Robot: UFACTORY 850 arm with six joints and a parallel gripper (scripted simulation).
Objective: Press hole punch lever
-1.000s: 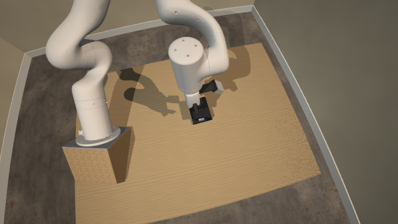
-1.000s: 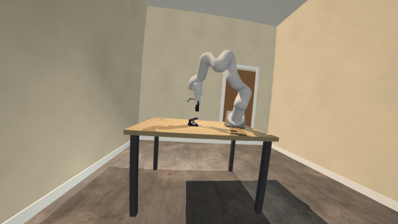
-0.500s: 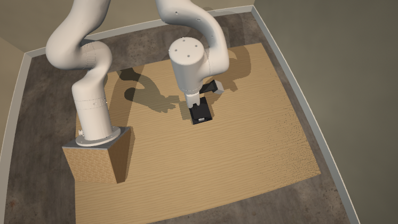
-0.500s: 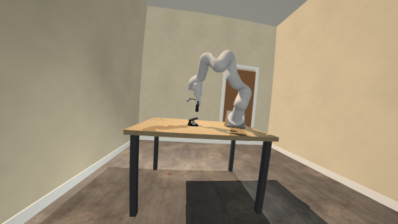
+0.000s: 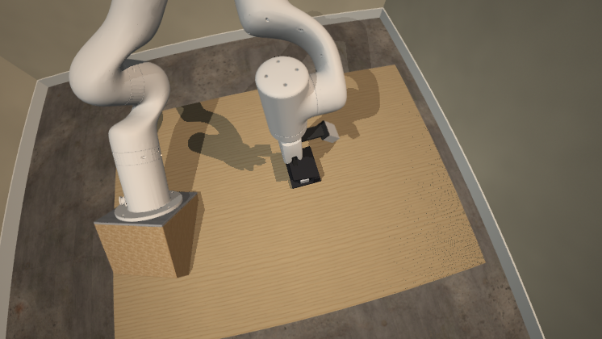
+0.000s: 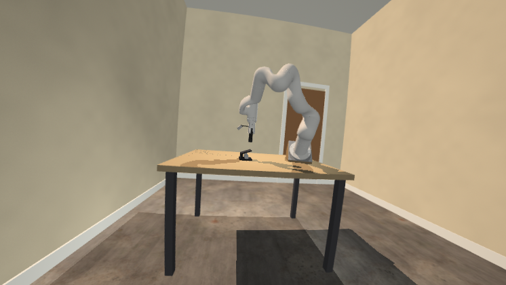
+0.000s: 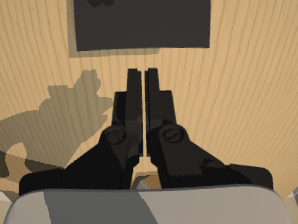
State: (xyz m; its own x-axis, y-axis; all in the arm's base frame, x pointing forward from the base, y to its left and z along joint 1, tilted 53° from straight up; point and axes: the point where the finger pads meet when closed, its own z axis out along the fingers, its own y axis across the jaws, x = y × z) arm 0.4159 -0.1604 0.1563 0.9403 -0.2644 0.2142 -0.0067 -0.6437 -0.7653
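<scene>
The black hole punch is 13 cm below my hand and 4 cm ahead of it.
</scene>
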